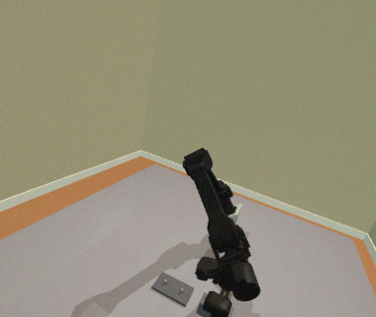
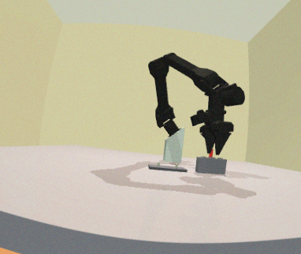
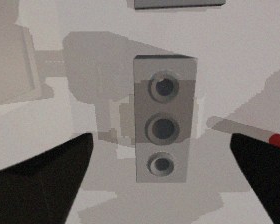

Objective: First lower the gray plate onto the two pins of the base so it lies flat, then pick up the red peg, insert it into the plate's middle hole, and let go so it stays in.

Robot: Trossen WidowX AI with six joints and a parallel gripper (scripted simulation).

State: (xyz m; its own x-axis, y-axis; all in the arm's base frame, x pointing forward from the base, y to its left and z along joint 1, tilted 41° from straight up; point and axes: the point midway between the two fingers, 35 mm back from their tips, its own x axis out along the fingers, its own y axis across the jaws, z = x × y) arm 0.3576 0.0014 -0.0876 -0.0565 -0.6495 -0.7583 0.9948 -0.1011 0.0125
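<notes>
My gripper tip is 30 mm above the gray plate. From my gripper tip the other things lie so: pin base: 30 mm behind, 140 mm to the right, 50 mm below; red peg: 120 mm behind, 40 mm to the left, 20 mm below.
</notes>
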